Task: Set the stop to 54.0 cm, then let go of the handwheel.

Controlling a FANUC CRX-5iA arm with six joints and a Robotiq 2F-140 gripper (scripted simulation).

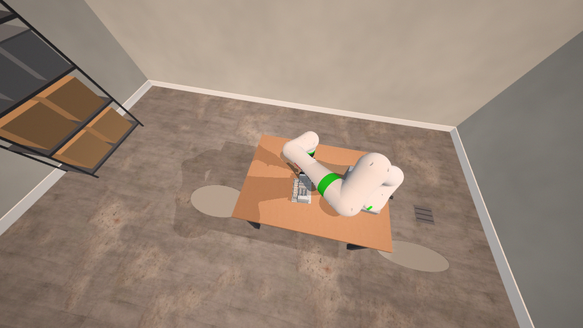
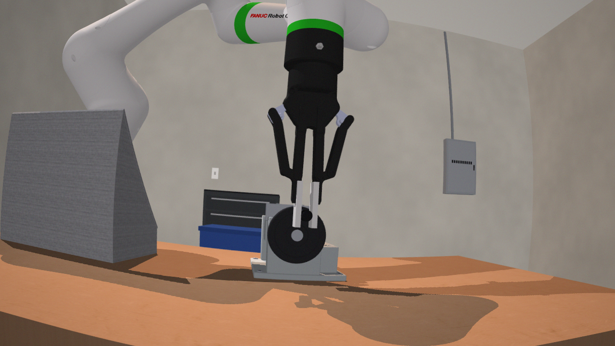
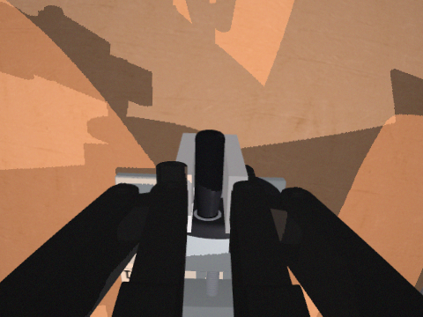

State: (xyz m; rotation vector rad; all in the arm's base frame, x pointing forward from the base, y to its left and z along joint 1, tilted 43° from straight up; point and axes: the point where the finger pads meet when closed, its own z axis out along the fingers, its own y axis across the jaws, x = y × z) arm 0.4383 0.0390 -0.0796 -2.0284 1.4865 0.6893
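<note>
Right now my hand is 130 mm to the right of the sliding stop block, 30 mm past it and 30 mm above it. The rest, counted from my hand: black handwheel (20 mm to the left, 20 mm below, 10 mm behind); black crank knob (20 mm below).
</note>
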